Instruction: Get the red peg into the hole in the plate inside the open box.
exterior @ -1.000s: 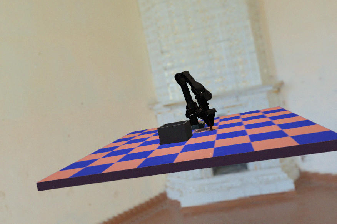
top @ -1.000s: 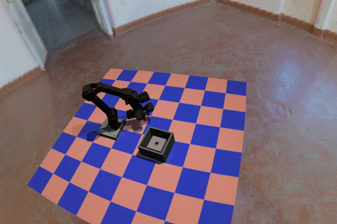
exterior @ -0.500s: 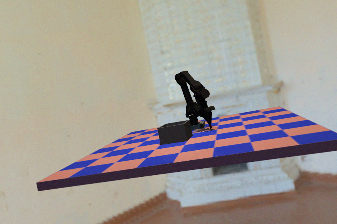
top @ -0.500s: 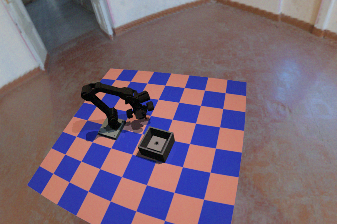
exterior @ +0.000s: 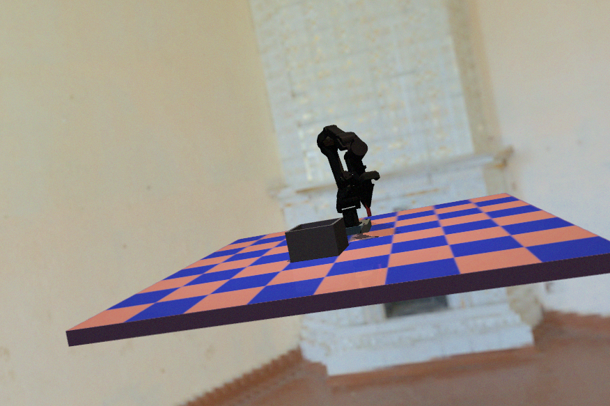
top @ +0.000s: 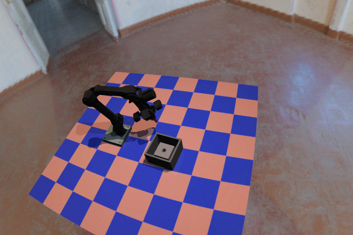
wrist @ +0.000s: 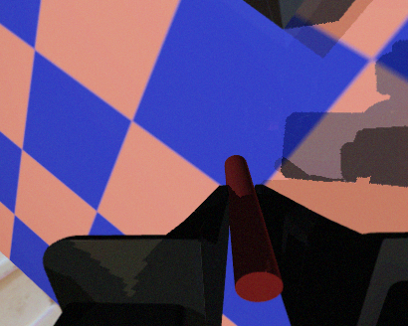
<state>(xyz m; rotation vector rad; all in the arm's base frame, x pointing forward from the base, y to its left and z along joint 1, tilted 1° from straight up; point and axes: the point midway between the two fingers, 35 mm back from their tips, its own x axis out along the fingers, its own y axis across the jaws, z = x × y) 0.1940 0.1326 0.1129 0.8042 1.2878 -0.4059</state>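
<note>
Now: gripper tip 150 mm to the left of the grey plate, 150 mm short of it and 60 mm above it. The rest, counted from my gripper tip: red peg 10 mm above; then dark box 150 mm to the right, 150 mm ahead, 80 mm below.
</note>
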